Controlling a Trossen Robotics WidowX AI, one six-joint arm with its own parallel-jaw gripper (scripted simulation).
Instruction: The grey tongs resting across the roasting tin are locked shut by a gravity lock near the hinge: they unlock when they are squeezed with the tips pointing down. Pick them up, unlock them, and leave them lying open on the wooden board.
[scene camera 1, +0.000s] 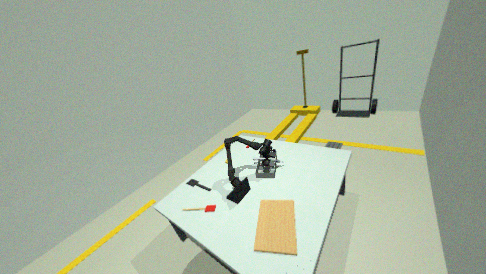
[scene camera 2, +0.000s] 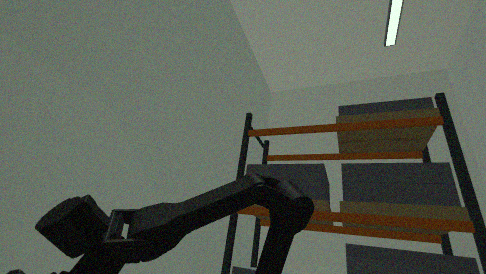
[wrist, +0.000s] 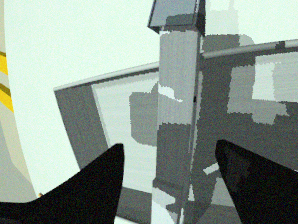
Scene:
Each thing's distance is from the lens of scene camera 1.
wooden board (scene camera 1: 276, 229): 124 cm

